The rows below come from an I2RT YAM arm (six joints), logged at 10 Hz.
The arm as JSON. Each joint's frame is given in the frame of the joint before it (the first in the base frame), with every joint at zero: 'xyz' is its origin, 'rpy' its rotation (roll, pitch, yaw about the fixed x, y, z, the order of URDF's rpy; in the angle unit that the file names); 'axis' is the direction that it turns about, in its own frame. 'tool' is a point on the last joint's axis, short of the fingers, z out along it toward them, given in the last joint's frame.
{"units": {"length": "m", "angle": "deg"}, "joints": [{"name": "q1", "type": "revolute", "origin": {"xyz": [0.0, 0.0, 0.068], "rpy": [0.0, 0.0, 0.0]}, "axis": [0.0, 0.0, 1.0]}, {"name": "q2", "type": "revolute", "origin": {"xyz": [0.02, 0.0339, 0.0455], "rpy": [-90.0, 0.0, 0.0]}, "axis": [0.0, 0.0, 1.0]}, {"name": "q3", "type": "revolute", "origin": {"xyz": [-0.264, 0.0, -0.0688], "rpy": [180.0, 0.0, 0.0]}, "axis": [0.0, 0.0, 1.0]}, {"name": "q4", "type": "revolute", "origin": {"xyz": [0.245, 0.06, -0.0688], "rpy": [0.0, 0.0, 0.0]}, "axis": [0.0, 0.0, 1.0]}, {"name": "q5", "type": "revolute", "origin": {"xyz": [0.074, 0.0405, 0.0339], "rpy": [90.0, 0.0, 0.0]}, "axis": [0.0, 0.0, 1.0]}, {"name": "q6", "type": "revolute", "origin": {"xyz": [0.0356, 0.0, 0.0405], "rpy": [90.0, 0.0, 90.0]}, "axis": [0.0, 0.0, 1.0]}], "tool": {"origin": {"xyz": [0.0, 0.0, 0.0], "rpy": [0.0, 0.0, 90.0]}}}
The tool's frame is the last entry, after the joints.
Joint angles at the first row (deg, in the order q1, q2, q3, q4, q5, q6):
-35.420, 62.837, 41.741, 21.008, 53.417, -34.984
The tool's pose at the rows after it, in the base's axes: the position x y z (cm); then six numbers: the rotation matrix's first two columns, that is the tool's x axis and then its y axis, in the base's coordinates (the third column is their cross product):
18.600 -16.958 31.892 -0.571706 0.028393 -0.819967 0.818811 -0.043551 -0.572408
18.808 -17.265 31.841 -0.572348 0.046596 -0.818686 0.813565 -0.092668 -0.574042
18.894 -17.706 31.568 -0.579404 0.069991 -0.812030 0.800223 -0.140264 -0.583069
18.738 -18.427 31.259 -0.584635 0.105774 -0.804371 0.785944 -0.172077 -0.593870
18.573 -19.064 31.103 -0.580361 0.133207 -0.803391 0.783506 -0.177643 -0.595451
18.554 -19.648 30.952 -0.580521 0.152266 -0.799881 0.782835 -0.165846 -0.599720
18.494 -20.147 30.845 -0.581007 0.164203 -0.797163 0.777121 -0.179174 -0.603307
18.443 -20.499 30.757 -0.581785 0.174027 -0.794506 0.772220 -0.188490 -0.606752
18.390 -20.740 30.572 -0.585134 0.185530 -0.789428 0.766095 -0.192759 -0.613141
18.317 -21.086 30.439 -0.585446 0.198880 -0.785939 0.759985 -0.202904 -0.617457
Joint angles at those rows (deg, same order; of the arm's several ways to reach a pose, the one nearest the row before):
-35.507, 64.594, 43.239, 21.530, 57.471, -35.067
-35.595, 66.002, 43.331, 24.419, 60.284, -36.556
-36.120, 67.495, 43.066, 27.592, 62.747, -38.492
-37.523, 68.727, 43.417, 27.600, 64.070, -38.498
-38.844, 69.432, 44.382, 24.885, 63.985, -36.396
-39.899, 70.224, 45.526, 21.801, 63.018, -34.280
-40.778, 71.101, 45.878, 22.235, 63.193, -34.452
-41.395, 71.718, 46.143, 22.413, 63.369, -34.541
-41.834, 72.158, 46.230, 22.152, 63.545, -34.454
-42.448, 72.771, 46.493, 22.061, 63.896, -34.366

